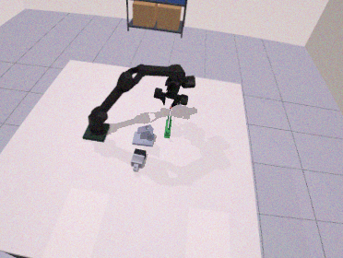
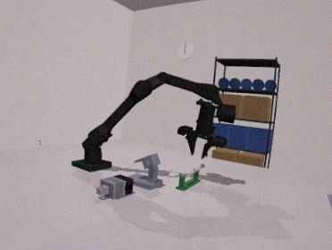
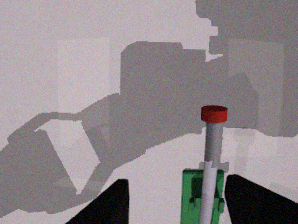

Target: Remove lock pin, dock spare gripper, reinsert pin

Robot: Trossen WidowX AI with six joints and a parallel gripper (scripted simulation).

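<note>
Right now my gripper tip is 10 cm to the left of the green cradle and 6 cm above it. Also, from my gripper tip: grey mount (12 cm behind, 19 cm to the right, 3 cm below); then spare gripper (15 cm behind, 34 cm to the right, 6 cm below).
</note>
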